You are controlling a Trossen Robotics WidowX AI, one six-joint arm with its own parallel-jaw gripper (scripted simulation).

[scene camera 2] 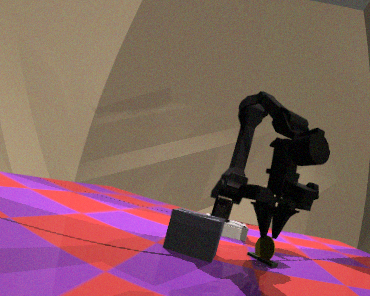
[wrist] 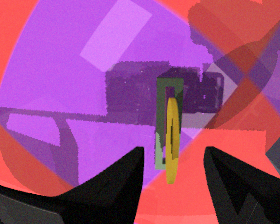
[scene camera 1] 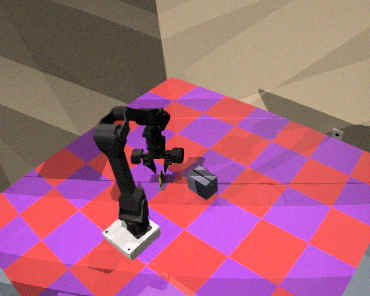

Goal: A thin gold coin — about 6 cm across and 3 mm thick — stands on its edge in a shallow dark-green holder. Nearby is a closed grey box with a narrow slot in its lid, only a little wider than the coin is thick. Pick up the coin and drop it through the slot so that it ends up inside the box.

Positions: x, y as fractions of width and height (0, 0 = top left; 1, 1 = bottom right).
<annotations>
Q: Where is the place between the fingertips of my gripper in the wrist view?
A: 0.62, 0.69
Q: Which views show my gripper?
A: Scene camera 2, the wrist view and scene camera 1: all of them.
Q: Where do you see a gold coin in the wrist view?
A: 0.62, 0.52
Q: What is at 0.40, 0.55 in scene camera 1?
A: My gripper.
</annotations>
